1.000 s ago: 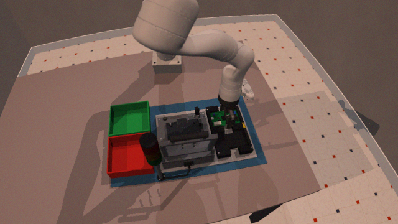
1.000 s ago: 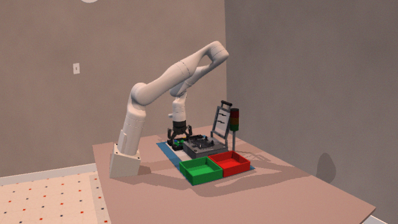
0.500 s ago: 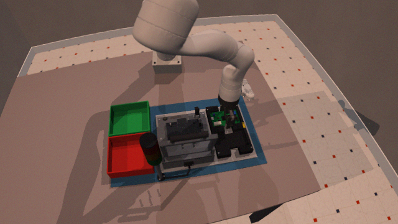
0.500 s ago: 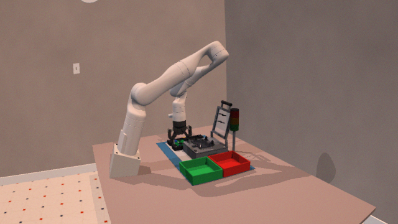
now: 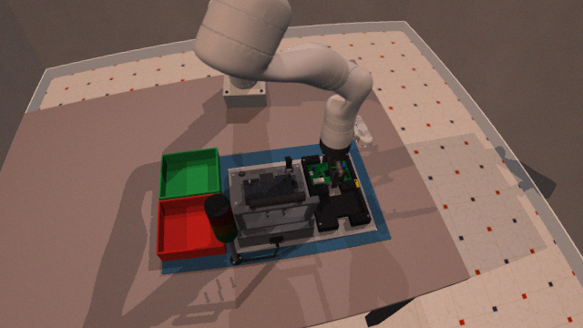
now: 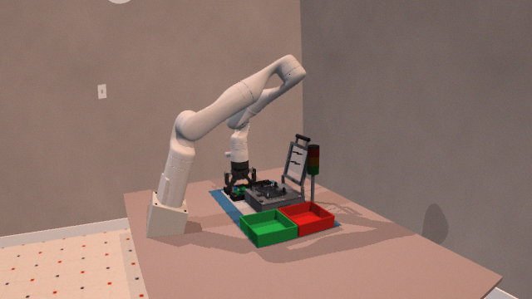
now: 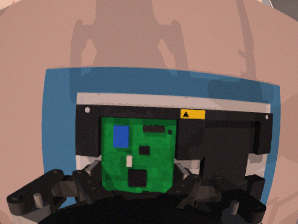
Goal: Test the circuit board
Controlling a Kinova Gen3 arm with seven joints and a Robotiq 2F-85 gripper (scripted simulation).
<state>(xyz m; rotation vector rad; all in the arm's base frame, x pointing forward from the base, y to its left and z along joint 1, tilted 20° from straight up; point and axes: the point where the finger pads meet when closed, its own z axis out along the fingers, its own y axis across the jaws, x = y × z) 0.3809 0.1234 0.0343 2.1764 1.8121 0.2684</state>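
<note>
My gripper is now right at the green circuit board. From my hand the other things lie so: green bin 35 cm to the right, 12 cm behind, 1 cm below; red bin 38 cm to the right, 3 cm ahead, 1 cm below; tester lid 20 cm to the right, 16 cm above, 15 cm ahead.
</note>
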